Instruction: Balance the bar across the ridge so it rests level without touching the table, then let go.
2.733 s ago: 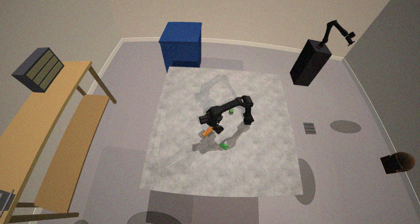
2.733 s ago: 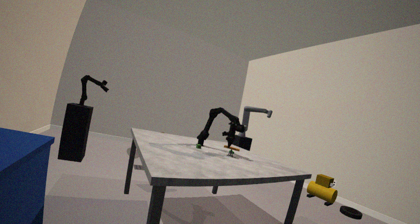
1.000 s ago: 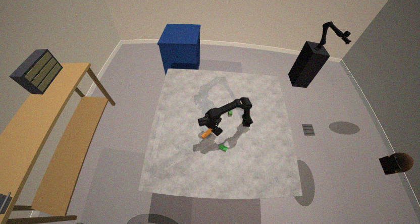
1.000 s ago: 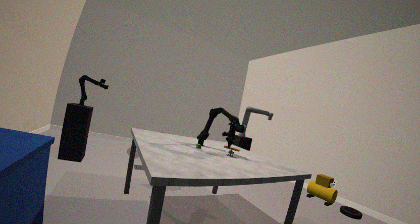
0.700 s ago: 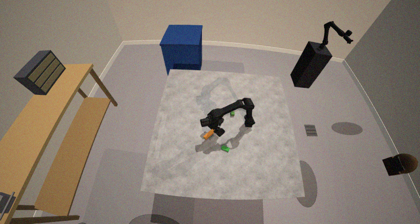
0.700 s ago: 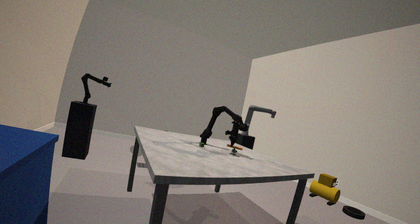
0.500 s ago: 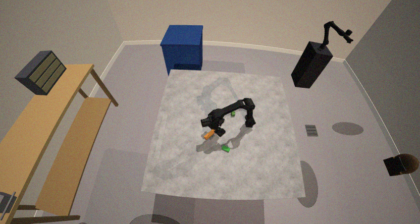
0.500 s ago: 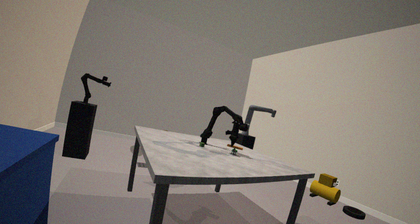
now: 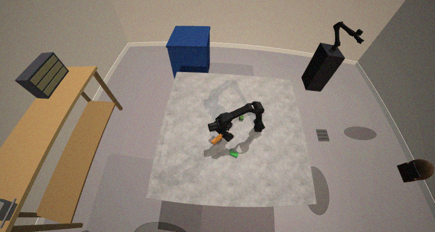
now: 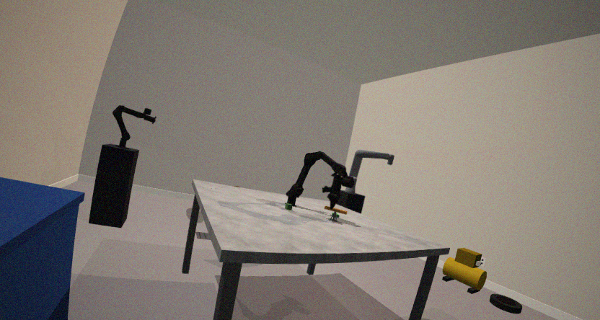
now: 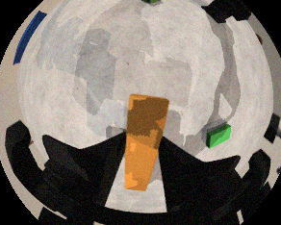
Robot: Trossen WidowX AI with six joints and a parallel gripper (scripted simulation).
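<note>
Right now my gripper tip is 20 mm to the right of the orange bar and 20 mm short of it. The rest, counted from my gripper tip: green cube (210 mm to the right, 170 mm behind, 50 mm below).
</note>
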